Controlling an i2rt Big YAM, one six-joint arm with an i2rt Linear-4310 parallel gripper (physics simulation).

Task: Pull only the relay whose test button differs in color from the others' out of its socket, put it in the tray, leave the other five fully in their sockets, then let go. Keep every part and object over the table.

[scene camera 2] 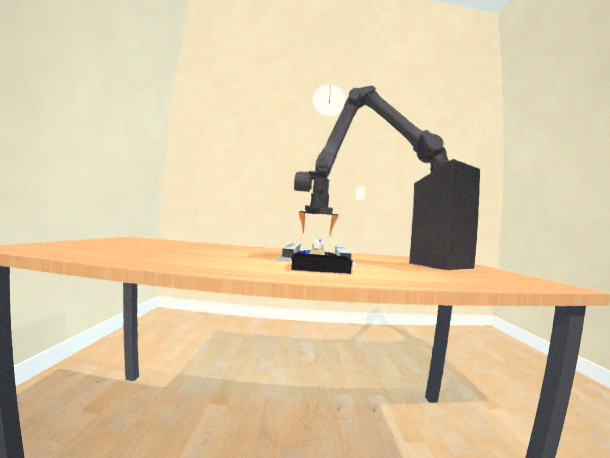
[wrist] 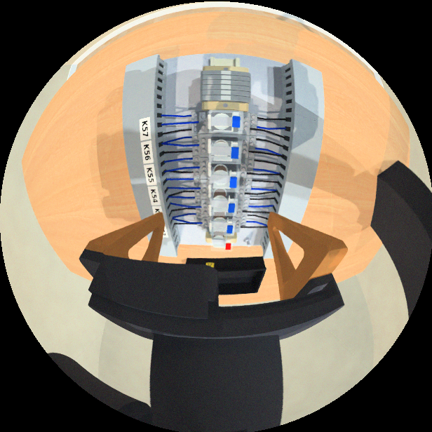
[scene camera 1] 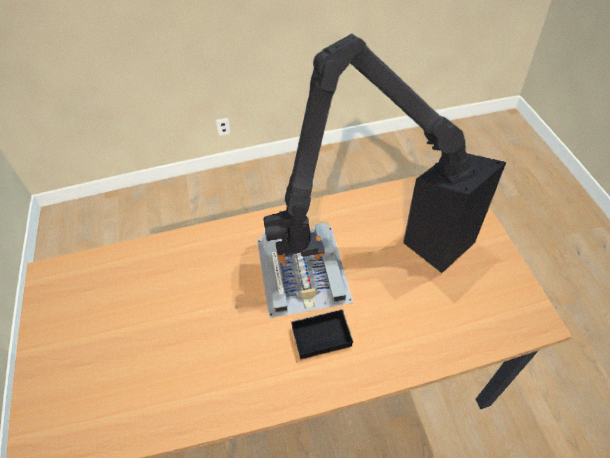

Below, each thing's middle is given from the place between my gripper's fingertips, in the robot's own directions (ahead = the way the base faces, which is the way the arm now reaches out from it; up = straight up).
I see my gripper 90 mm above the grey panel (scene camera 1: 295, 304), 30 mm to the left of it and 10 mm past it.
